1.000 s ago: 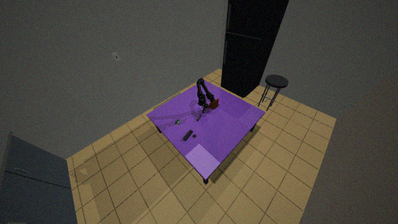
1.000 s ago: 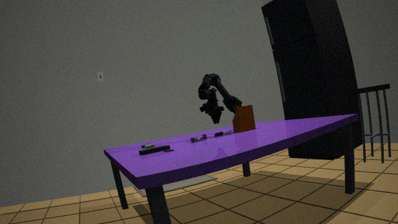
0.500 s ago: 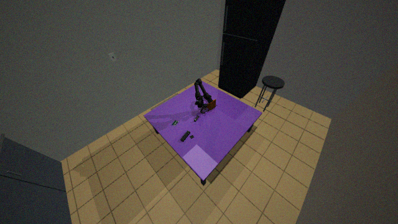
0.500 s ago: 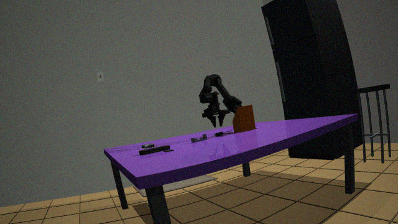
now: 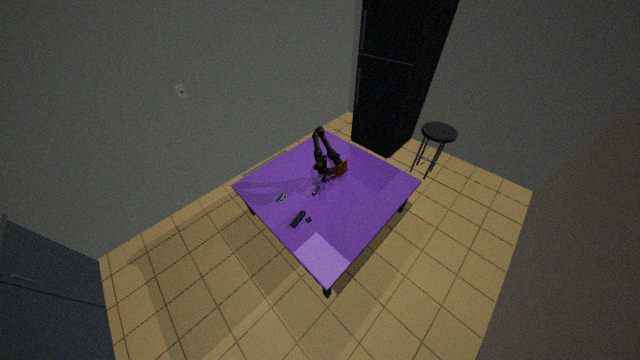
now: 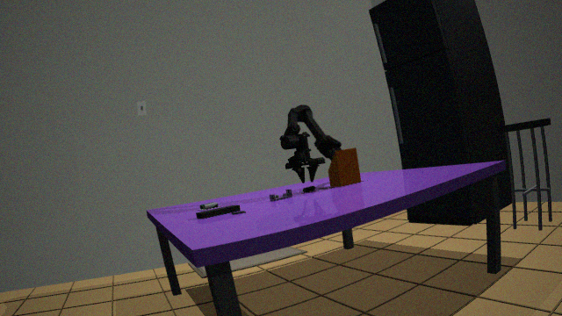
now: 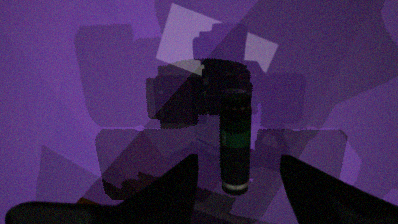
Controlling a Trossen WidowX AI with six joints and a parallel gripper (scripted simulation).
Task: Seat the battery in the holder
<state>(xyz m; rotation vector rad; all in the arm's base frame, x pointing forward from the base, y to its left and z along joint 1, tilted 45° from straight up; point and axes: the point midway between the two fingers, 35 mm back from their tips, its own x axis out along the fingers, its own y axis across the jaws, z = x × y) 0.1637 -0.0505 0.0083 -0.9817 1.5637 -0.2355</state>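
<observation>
Now: the battery 30 mm below my gripper tip. The rest, counted from my gripper tip: dark remote-like bar (460 mm ahead, 210 mm to the left, 20 mm below).
</observation>
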